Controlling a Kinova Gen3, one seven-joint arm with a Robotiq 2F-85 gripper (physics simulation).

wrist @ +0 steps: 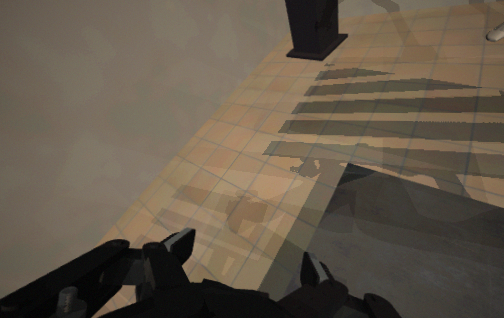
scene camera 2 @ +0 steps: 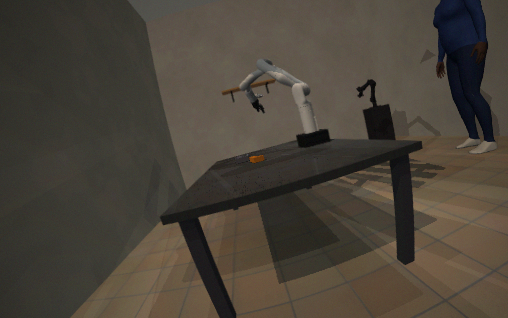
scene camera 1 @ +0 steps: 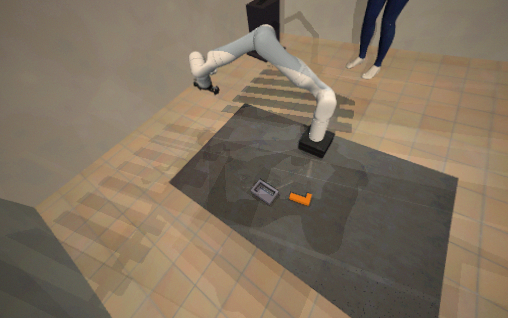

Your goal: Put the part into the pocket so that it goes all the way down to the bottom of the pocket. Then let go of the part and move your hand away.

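Places are measured from the arm's base along level axes (x ahead, y left, z up), in centimetres.
Pixels of known places: gripper, between the fingertips: [wrist: 246, 252] [scene camera 2: 261, 112] [scene camera 1: 208, 91]; arm's base, origin of its link: [scene camera 2: 311, 132] [scene camera 1: 316, 136].
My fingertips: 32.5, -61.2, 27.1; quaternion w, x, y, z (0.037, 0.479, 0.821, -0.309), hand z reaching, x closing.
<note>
Ahead of a thing's pixels: the offset from my fingertips to its top centre, as dx, dy, dz. Level surfaces: height alone.
An orange L-shaped part @(+5.1, +78.0, -32.0) [scene camera 1: 300, 199] [scene camera 2: 257, 159] lies on the dark table @(dz -35.0) [scene camera 1: 400, 215] [scene camera 2: 350, 155]. A grey block with a pocket @(+16.6, +61.0, -31.4) [scene camera 1: 264, 193] sits to the left of the part in the first scene view, apart from it; the pocket opens upward and shows no part in it. My gripper [scene camera 1: 206, 91] [scene camera 2: 260, 110] [wrist: 246, 252] is open with nothing between its fingers. It hangs high, well above the table and away from the part and the block. The part and the block do not show in the wrist view.
The arm's black base [scene camera 1: 316, 142] [scene camera 2: 313, 137] stands at the table's rear edge. A dark pedestal [scene camera 1: 263, 20] [scene camera 2: 379, 121] [wrist: 312, 30] stands on the floor behind. A person [scene camera 1: 382, 25] [scene camera 2: 465, 65] stands at the back right. An orange shelf board [scene camera 2: 242, 89] is on the wall.
</note>
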